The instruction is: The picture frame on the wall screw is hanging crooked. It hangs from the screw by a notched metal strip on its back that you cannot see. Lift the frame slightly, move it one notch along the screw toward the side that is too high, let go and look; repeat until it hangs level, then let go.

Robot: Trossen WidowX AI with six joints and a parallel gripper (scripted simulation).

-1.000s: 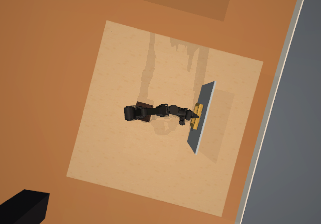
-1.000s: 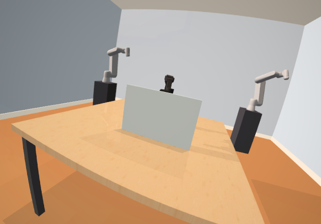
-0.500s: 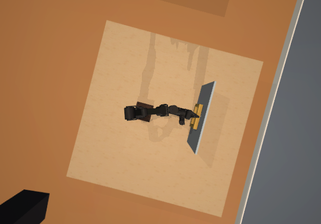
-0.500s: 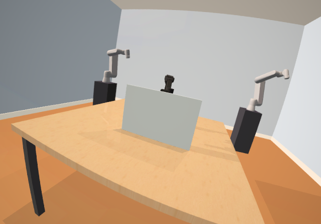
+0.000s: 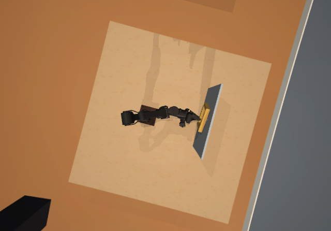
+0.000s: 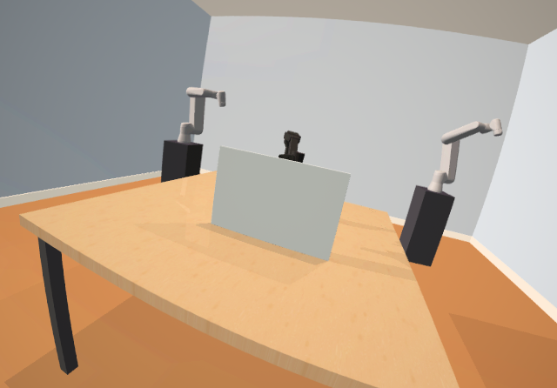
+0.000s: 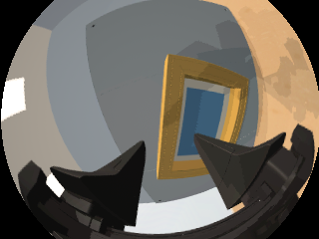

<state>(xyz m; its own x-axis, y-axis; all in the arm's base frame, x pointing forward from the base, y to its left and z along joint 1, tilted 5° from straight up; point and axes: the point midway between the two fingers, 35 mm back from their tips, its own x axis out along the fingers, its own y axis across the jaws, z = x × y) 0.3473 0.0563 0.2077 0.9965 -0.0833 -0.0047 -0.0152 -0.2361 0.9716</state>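
The picture frame is 5 cm below my gripper tip, 4 cm ahead of it and 1 cm to the left of it. Also, from my gripper tip: grey wall panel: 7 cm below, 5 cm ahead.
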